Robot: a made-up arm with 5 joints. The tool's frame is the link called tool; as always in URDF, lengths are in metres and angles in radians. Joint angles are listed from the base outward.
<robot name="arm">
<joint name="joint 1" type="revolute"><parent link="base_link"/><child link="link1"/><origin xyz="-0.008 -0.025 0.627" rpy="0 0 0"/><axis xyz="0 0 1"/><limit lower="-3.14" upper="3.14"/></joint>
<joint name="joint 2" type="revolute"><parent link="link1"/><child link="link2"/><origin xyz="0.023 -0.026 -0.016" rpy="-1.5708 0 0"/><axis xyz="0 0 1"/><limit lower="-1.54" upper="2.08"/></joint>
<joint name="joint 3" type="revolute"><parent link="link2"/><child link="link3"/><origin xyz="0.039 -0.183 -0.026" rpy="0 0 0"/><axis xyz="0 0 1"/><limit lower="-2.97" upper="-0.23"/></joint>
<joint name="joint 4" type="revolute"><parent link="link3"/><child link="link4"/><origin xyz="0.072 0.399 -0.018" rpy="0 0 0"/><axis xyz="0 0 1"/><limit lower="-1.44" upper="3.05"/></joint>
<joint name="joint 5" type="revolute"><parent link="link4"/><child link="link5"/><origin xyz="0.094 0.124 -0.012" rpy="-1.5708 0 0"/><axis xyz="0 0 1"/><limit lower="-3.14" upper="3.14"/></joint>
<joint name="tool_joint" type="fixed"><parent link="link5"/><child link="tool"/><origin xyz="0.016 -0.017 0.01" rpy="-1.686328 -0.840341 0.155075"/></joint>
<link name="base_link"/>
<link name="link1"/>
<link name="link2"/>
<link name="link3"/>
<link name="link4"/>
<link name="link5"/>
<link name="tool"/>
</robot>
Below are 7 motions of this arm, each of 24 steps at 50 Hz.
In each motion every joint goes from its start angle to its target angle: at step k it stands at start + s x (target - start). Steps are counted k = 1, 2, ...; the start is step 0. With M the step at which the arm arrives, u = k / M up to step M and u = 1 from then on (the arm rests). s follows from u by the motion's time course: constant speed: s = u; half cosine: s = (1 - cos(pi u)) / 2; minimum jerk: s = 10 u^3 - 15 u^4 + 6 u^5.
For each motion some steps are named. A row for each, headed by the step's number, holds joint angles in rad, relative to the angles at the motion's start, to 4 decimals.
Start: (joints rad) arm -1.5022 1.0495 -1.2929 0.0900 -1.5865
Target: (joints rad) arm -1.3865 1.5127 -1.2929 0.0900 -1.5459
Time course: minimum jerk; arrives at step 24
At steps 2, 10, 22, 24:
2: 0.0006 0.0024 0.0000 0.0000 0.0002
10: 0.0401 0.1606 0.0000 0.0000 0.0141
22: 0.1151 0.4608 0.0000 0.0000 0.0404
24: 0.1157 0.4632 0.0000 0.0000 0.0406

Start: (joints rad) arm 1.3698 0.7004 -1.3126 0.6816 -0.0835
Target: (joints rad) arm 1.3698 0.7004 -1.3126 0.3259 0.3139
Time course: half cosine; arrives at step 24
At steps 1, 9, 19, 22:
1: 0.0000 0.0000 0.0000 -0.0015 0.0017
9: 0.0000 0.0000 0.0000 -0.1098 0.1227
19: 0.0000 0.0000 0.0000 -0.3189 0.3563
22: 0.0000 0.0000 0.0000 -0.3496 0.3906

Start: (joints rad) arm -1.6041 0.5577 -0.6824 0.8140 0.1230
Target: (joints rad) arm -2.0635 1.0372 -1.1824 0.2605 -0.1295
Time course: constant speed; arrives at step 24
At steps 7, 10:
7: -0.1340 0.1399 -0.1458 -0.1614 -0.0736
10: -0.1914 0.1998 -0.2083 -0.2306 -0.1052

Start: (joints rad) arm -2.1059 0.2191 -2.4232 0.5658 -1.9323
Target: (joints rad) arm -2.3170 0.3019 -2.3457 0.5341 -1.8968
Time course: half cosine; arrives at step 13
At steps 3, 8, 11, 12, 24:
3: -0.0265 0.0104 0.0097 -0.0040 0.0045
8: -0.1430 0.0561 0.0525 -0.0215 0.0240
11: -0.1990 0.0781 0.0731 -0.0299 0.0335
12: -0.2080 0.0816 0.0764 -0.0312 0.0350
24: -0.2111 0.0828 0.0775 -0.0317 0.0355

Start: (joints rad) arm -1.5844 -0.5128 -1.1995 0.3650 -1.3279
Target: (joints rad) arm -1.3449 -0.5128 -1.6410 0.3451 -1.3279
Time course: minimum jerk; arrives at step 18
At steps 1, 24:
1: 0.0004 0.0000 -0.0007 0.0000 0.0000
24: 0.2395 0.0000 -0.4415 -0.0199 0.0000

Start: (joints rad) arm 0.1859 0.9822 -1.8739 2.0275 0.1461
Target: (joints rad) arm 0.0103 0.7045 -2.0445 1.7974 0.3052
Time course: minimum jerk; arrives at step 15
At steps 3, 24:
3: -0.0102 -0.0161 -0.0099 -0.0133 0.0092
24: -0.1756 -0.2777 -0.1706 -0.2301 0.1591

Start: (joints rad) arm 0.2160 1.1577 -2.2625 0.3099 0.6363
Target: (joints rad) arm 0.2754 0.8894 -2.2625 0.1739 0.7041
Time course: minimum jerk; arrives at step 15
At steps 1, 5, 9, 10, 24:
1: 0.0002 -0.0007 0.0000 -0.0004 0.0002
5: 0.0125 -0.0563 0.0000 -0.0285 0.0142
9: 0.0405 -0.1831 0.0000 -0.0928 0.0463
10: 0.0469 -0.2120 0.0000 -0.1075 0.0536
24: 0.0594 -0.2683 0.0000 -0.1360 0.0678

